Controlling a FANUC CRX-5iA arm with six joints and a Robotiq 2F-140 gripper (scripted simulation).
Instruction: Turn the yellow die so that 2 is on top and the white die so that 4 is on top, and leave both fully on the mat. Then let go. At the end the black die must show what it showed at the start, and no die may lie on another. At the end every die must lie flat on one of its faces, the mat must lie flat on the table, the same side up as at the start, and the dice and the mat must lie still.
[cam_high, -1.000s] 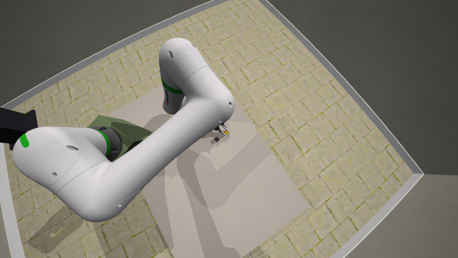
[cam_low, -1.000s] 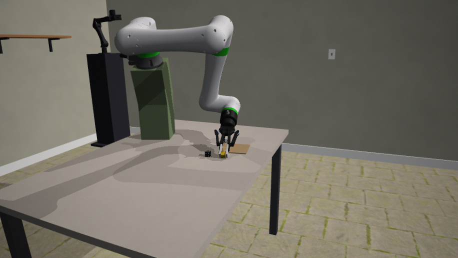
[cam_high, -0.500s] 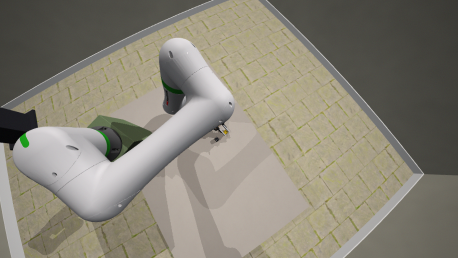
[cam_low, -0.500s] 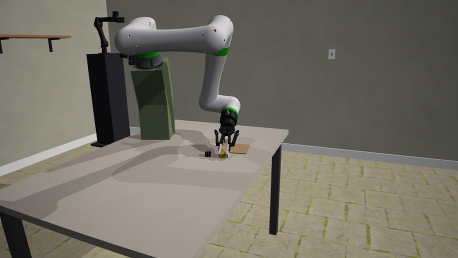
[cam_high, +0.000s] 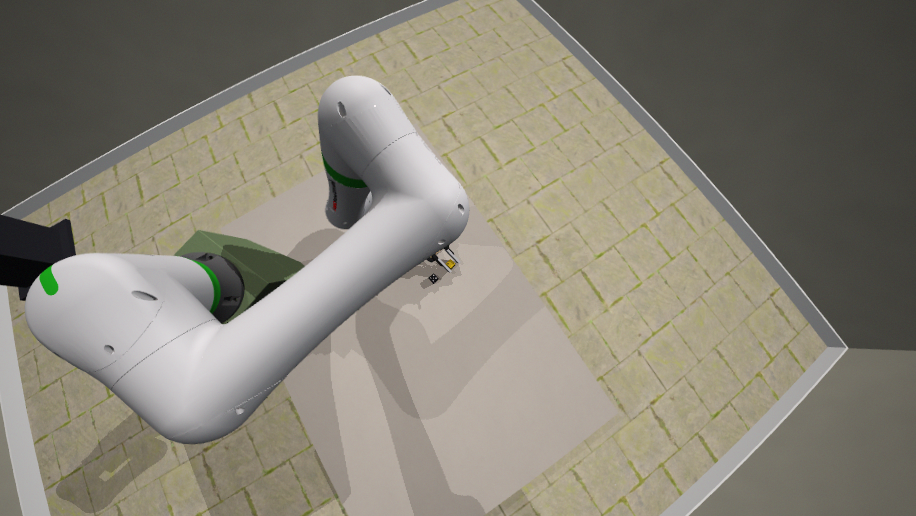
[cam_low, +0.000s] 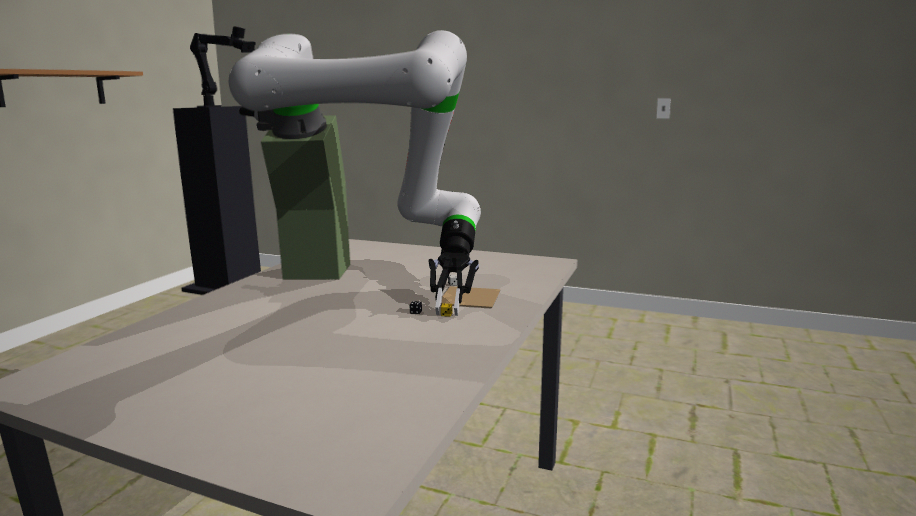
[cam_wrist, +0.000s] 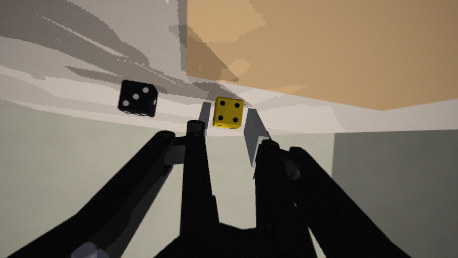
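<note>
My gripper is now 2 cm above the yellow die and 1 cm to the left of it. The rest, counted from my hand: tan mat (13 cm to the left, 3 cm below, 1 cm ahead); then white die (21 cm to the left, 8 cm behind, 2 cm below); then black die (8 cm behind, 3 cm to the right, 2 cm below).
</note>
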